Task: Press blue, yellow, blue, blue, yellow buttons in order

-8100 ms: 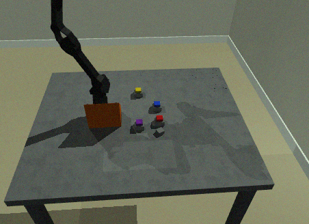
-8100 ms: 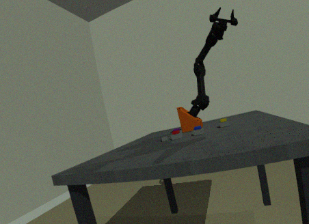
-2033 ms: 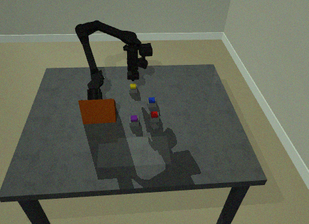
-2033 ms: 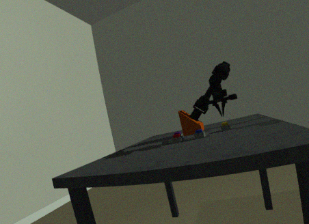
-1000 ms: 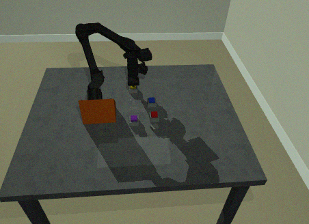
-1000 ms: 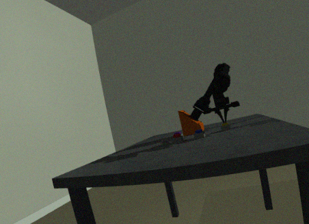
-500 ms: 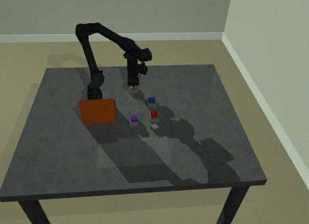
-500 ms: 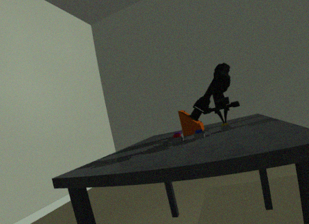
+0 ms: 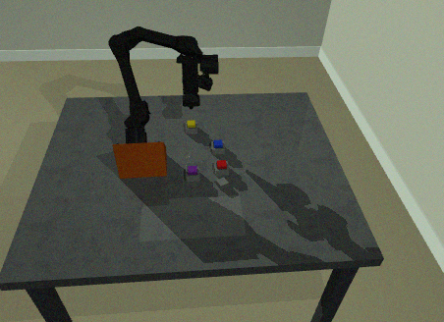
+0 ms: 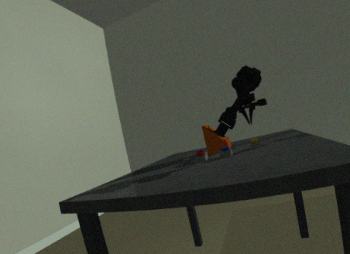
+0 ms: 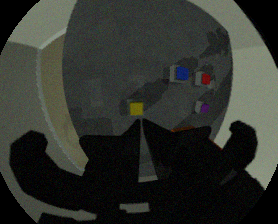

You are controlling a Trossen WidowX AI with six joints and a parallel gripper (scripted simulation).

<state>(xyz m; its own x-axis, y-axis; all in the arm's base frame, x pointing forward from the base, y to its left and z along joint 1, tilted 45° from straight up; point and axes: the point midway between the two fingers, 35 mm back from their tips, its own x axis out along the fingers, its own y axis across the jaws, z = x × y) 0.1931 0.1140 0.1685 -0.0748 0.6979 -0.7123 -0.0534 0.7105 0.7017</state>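
Now: the blue button 100 mm ahead of my gripper tip, 120 mm to the right of it and 80 mm below it. The rest, counted from my gripper tip: red button (110 mm ahead, 240 mm to the right, 80 mm below); purple button (10 mm ahead, 260 mm to the right, 80 mm below); yellow button (80 mm below).
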